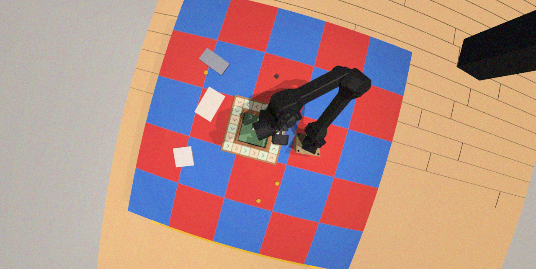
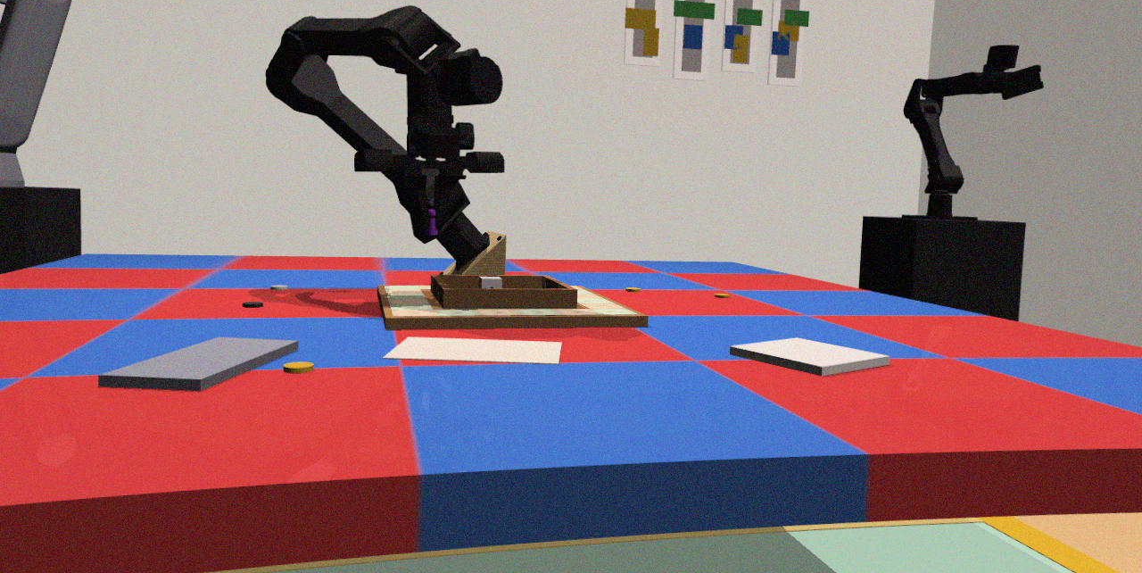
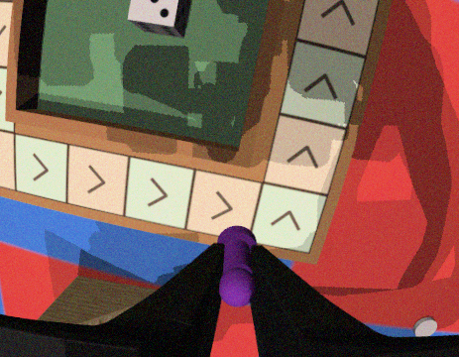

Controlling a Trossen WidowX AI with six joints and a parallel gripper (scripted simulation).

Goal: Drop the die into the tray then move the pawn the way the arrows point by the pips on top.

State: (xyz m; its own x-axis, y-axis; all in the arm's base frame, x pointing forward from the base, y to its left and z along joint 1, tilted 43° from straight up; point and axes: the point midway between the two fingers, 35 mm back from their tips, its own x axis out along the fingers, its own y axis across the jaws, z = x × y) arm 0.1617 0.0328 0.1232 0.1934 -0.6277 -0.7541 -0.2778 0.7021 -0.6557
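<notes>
My gripper tip is 9 cm short of the grey die, 8 cm to the right of it and 7 cm above it. Also, from my gripper tip: cream sheet: 35 cm ahead, 9 cm below, 6 cm to the left; green tray: 9 cm to the left, 9 cm below, 9 cm ahead; purple pawn: 1 cm above.
</notes>
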